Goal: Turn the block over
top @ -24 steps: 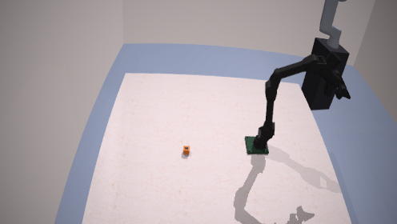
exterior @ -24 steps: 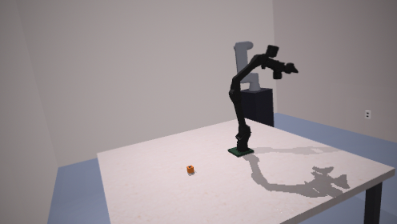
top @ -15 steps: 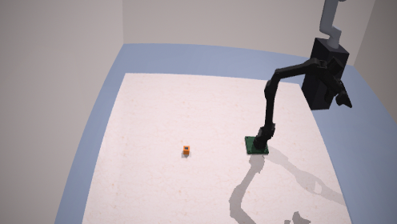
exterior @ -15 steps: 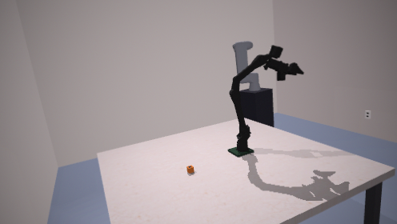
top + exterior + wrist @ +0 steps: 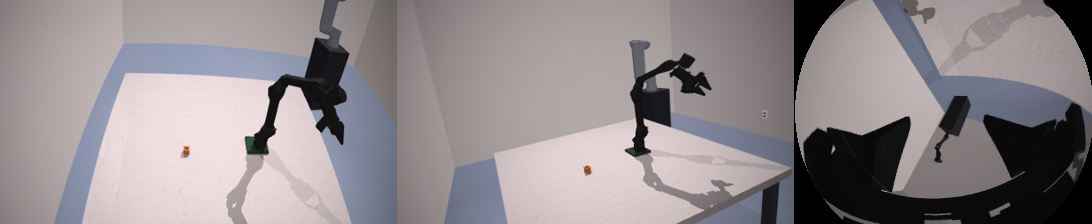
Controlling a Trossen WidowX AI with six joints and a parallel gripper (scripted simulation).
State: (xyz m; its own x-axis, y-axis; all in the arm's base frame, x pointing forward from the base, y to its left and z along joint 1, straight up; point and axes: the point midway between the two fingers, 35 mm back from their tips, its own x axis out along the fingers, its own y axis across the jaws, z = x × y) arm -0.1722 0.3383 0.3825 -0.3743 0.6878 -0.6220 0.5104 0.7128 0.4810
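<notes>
Right now the orange block is 580 mm ahead of my gripper tip, 370 mm to the right of it and 350 mm below it.
</notes>
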